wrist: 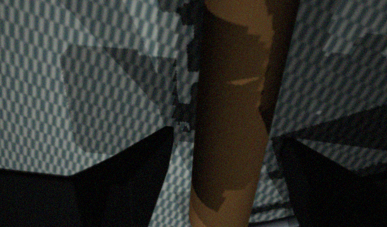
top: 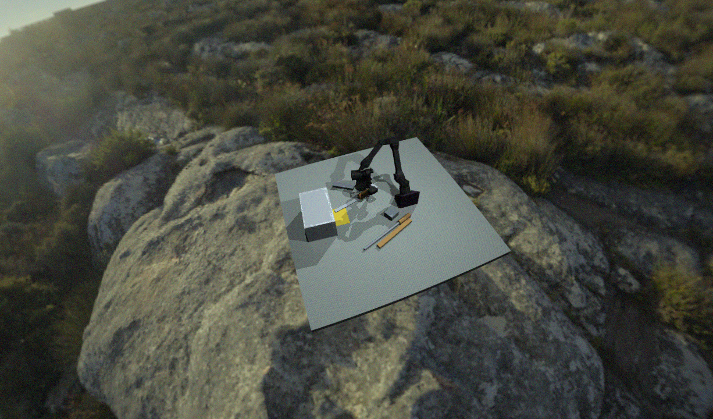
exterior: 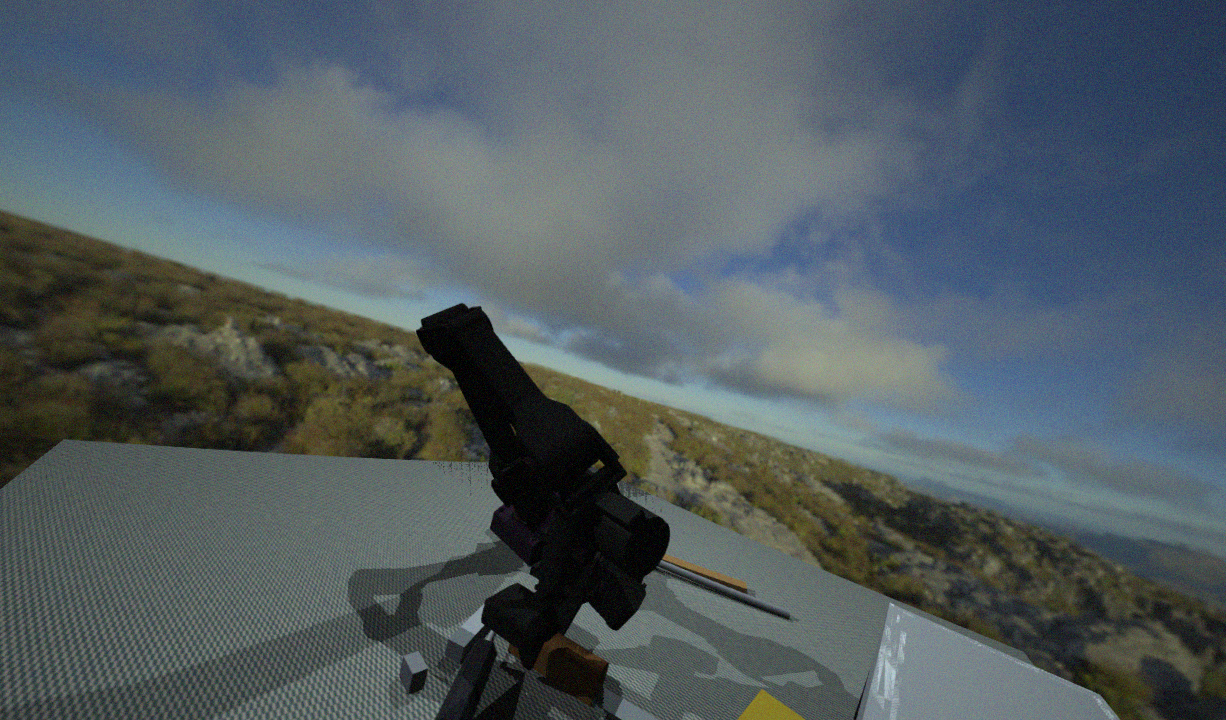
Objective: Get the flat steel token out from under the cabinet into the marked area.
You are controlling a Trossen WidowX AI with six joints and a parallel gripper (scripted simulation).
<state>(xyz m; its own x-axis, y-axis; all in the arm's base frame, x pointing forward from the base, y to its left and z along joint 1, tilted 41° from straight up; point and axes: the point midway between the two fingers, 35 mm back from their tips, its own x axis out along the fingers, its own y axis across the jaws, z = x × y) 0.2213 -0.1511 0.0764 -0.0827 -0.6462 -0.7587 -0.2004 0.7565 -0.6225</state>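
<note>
My gripper tip is 7 cm past the grey bar and 4 cm to the left of it. Also, from my gripper tip: grey block: 25 cm to the left, 7 cm behind, 1 cm above; small grey cube: 13 cm to the right, 5 cm behind; wooden stick: 39 cm to the left, 2 cm behind.
</note>
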